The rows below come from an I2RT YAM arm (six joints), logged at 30 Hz.
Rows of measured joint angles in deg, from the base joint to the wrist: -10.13 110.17 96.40 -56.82 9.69 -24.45; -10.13 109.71 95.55 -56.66 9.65 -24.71; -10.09 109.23 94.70 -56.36 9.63 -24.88; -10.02 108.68 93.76 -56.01 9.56 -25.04; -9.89 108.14 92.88 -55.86 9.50 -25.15; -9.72 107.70 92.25 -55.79 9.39 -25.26; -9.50 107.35 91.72 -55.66 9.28 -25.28; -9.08 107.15 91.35 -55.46 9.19 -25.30; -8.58 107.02 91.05 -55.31 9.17 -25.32; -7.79 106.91 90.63 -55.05 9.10 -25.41; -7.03 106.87 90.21 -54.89 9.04 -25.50; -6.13 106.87 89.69 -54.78 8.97 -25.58; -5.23 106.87 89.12 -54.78 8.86 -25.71; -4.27 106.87 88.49 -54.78 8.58 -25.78; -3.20 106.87 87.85 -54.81 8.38 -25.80; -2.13 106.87 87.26 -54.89 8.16 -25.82
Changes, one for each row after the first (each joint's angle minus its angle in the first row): 0.00 -0.46 -0.85 0.16 -0.04 -0.26; 0.04 -0.94 -1.70 0.46 -0.06 -0.43; 0.11 -1.49 -2.64 0.81 -0.13 -0.59; 0.24 -2.03 -3.52 0.96 -0.19 -0.70; 0.41 -2.47 -4.15 1.03 -0.30 -0.81; 0.63 -2.82 -4.68 1.16 -0.41 -0.83; 1.05 -3.02 -5.05 1.36 -0.50 -0.85; 1.55 -3.15 -5.35 1.51 -0.52 -0.87; 2.34 -3.26 -5.77 1.77 -0.59 -0.96; 3.10 -3.30 -6.19 1.93 -0.65 -1.05; 4.00 -3.30 -6.71 2.04 -0.72 -1.13; 4.90 -3.30 -7.28 2.04 -0.83 -1.26; 5.86 -3.30 -7.91 2.04 -1.11 -1.33; 6.93 -3.30 -8.55 2.01 -1.31 -1.35; 8.00 -3.30 -9.14 1.93 -1.53 -1.37
